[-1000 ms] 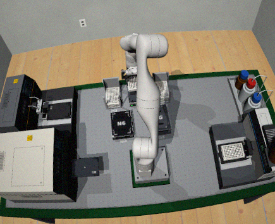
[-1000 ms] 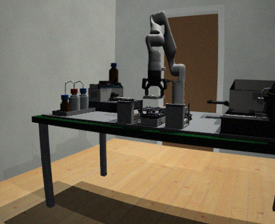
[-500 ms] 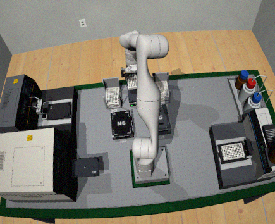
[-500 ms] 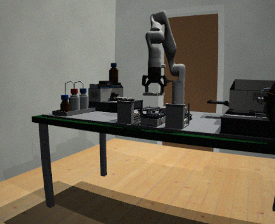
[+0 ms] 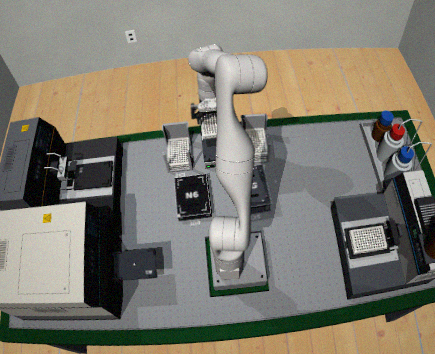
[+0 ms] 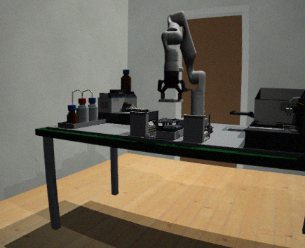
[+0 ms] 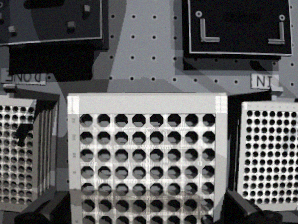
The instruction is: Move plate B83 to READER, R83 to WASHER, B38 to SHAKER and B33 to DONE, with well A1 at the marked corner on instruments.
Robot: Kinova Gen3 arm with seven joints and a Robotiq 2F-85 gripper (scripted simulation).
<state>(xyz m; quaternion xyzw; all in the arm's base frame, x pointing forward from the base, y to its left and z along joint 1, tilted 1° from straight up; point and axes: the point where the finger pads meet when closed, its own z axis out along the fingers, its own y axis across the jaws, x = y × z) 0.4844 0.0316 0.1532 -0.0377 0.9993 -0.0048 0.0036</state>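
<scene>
My gripper is now 490 mm past the dark reader tray, 280 mm to the right of it and 90 mm above it. From my hand the other things lie so: N6 nest: 200 mm behind, 170 mm below, 90 mm to the left; then regrip nest: 190 mm behind, 140 mm below, 120 mm to the right; then washer tray: 470 mm to the left, 130 mm behind, 110 mm below.
</scene>
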